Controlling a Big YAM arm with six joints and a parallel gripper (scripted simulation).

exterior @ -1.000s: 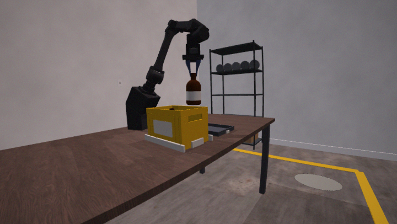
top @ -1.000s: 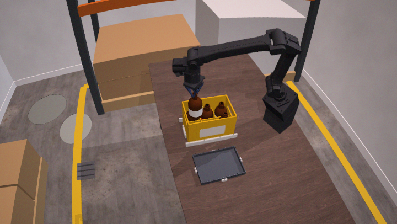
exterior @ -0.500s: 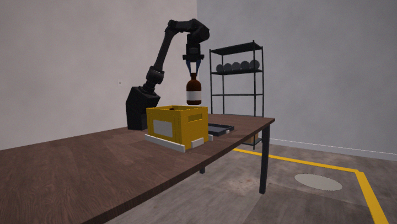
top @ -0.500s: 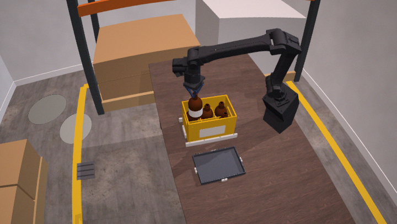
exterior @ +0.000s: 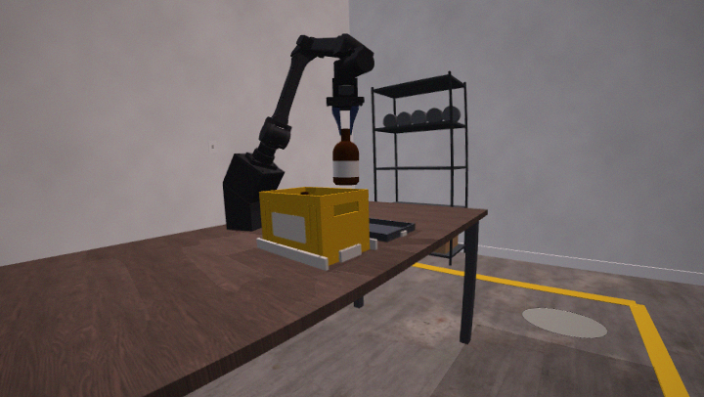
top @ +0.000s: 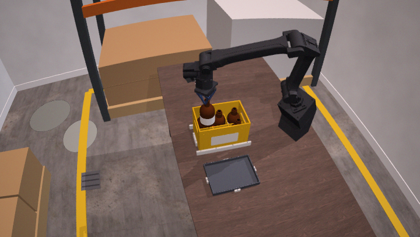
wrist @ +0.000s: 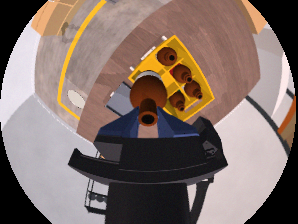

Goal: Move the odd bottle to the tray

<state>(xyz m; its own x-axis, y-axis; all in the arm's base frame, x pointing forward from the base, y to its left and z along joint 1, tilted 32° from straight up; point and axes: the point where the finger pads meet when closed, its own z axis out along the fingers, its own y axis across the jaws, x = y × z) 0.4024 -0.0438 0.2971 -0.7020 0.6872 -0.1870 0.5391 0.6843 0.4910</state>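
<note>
Now: hand 70 mm above the glass bottle. Round my hand: dark tray 110 mm behind, 210 mm to the left, 320 mm below; yellow crate 80 mm behind, 70 mm to the right, 250 mm below.
</note>
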